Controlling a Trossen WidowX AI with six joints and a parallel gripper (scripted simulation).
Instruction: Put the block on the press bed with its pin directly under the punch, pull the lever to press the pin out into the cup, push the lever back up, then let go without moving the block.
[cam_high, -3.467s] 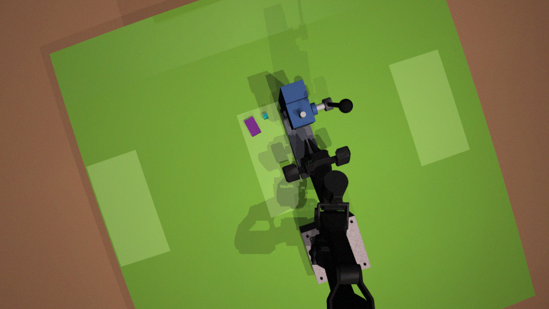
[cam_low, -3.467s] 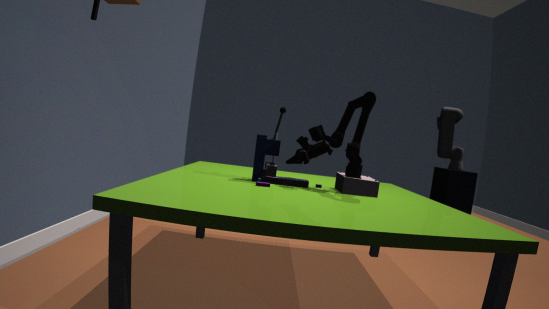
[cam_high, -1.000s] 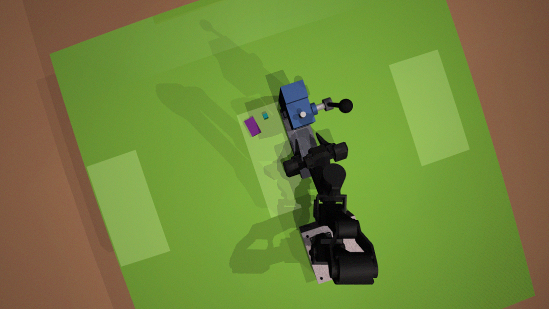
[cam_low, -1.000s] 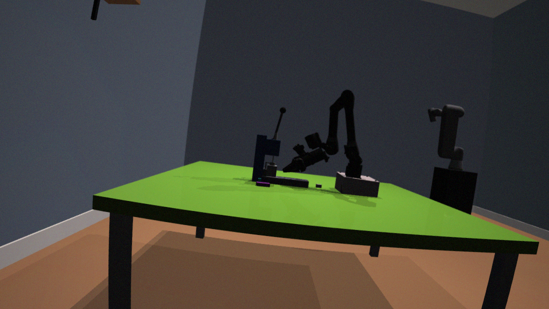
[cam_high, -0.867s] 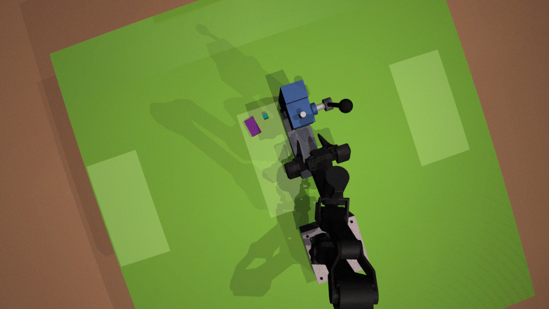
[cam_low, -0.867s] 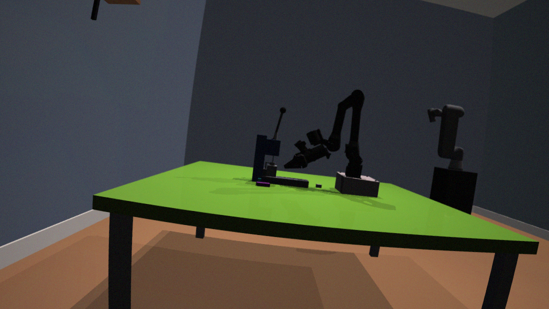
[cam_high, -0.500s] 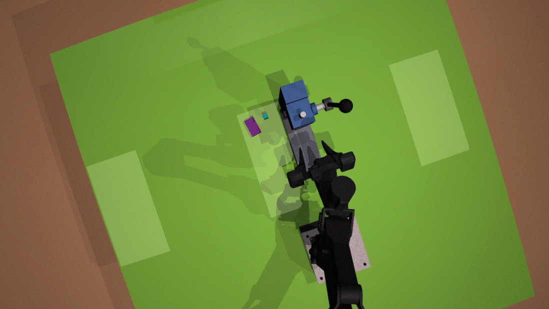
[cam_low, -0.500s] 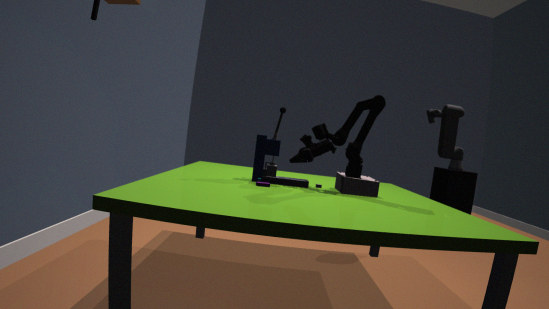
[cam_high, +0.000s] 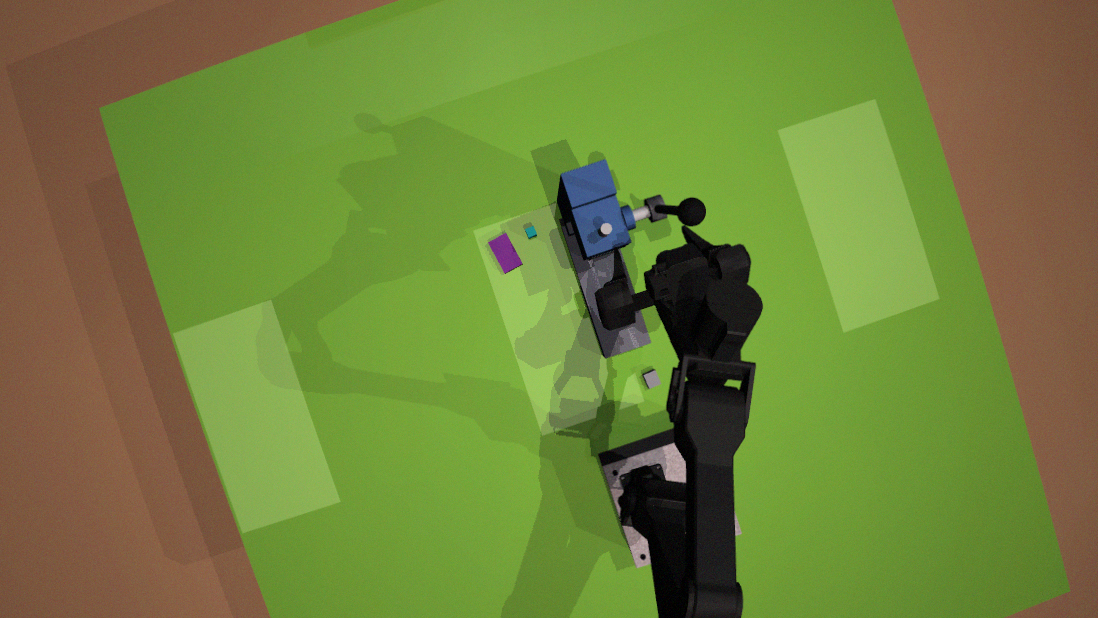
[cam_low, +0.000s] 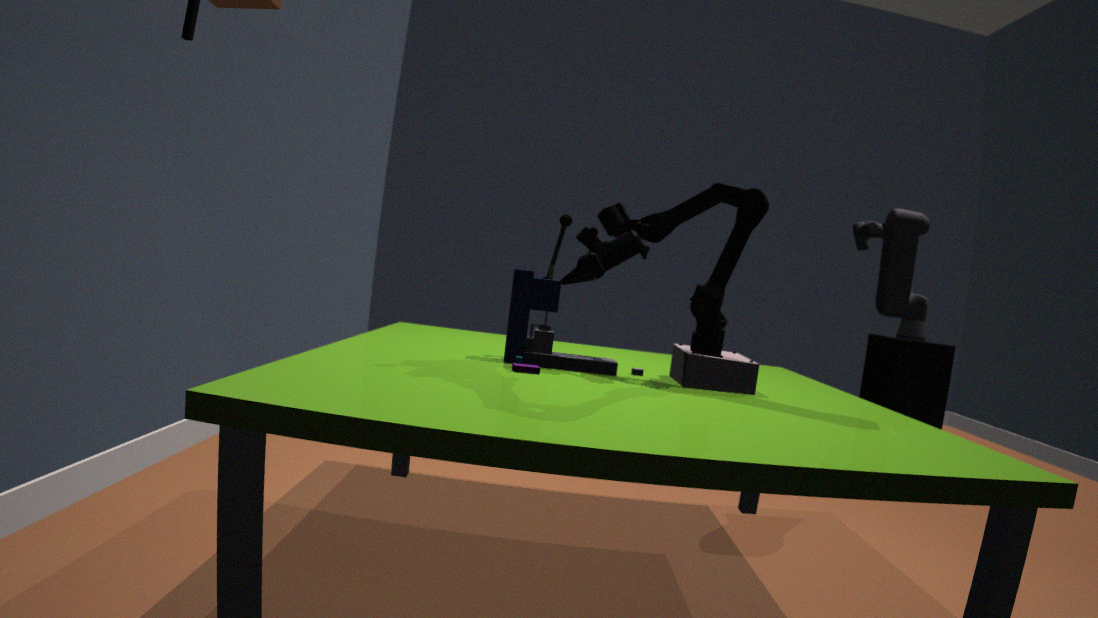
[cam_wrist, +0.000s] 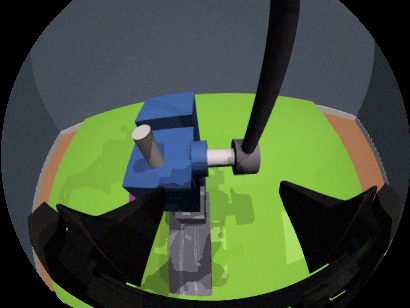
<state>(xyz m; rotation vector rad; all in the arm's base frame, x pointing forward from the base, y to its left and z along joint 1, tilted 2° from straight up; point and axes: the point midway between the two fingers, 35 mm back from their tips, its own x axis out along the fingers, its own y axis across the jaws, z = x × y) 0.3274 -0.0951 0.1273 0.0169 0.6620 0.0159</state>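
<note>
Now: the lever 7 cm above my gripper tip, 2 cm ahead of it and 1 cm to the right of it. From my gripper tip the other things lie so: small teal cube (18 cm below, 14 cm to the left, 7 cm ahead); punch rod (5 cm to the left, 5 cm below, 2 cm ahead); purple slab (19 cm to the left, 19 cm below, 5 cm ahead).
</note>
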